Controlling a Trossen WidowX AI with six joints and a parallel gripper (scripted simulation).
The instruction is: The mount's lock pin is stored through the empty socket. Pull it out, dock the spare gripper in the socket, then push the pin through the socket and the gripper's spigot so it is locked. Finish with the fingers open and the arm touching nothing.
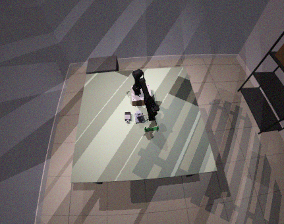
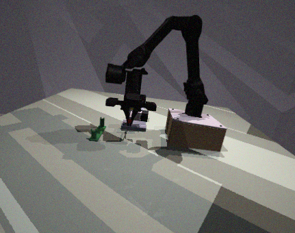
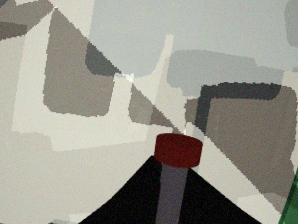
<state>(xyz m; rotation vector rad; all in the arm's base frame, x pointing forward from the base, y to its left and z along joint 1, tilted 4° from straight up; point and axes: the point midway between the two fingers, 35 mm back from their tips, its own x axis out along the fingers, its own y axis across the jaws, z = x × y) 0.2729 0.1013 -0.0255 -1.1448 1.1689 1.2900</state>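
Right now my gripper tip is 120 mm short of the green cradle, 30 mm above it and 20 mm to the left of it. From my gripper tip the other things lie so: socket (120 mm to the right, 10 mm behind); then spare gripper (240 mm to the right, 30 mm below, 20 mm behind).
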